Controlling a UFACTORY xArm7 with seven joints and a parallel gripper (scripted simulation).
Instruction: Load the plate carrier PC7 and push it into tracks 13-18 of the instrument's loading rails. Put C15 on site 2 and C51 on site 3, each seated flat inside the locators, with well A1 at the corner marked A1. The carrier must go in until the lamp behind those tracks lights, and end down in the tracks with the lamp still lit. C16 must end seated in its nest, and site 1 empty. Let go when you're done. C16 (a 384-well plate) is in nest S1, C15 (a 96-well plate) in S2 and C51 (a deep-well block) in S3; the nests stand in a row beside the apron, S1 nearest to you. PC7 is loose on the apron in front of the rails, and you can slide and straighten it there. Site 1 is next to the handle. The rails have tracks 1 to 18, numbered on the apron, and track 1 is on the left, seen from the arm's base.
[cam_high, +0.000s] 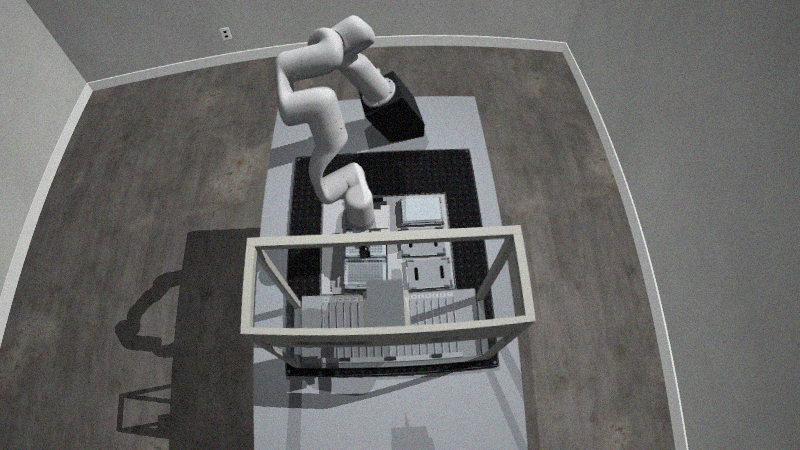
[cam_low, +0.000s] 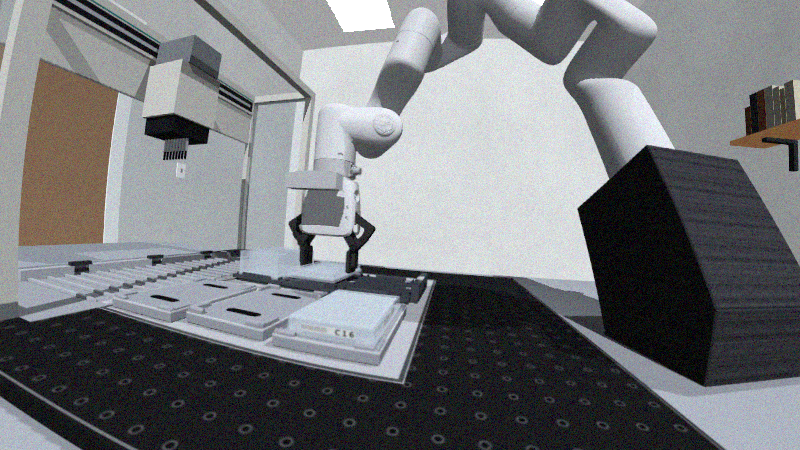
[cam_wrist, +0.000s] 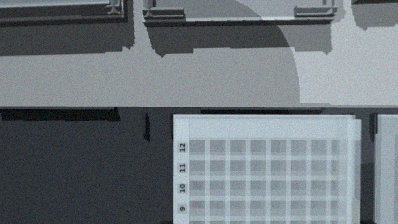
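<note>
The dark carrier PC7 is 1 cm behind my hand and 2 cm below it. Also, from my hand: nest S2 (18 cm to the left, 3 cm below); deep-well block C51 (10 cm ahead, 1 cm to the right, 1 cm below); nest S3 (11 cm ahead, 19 cm to the left, 3 cm below).
</note>
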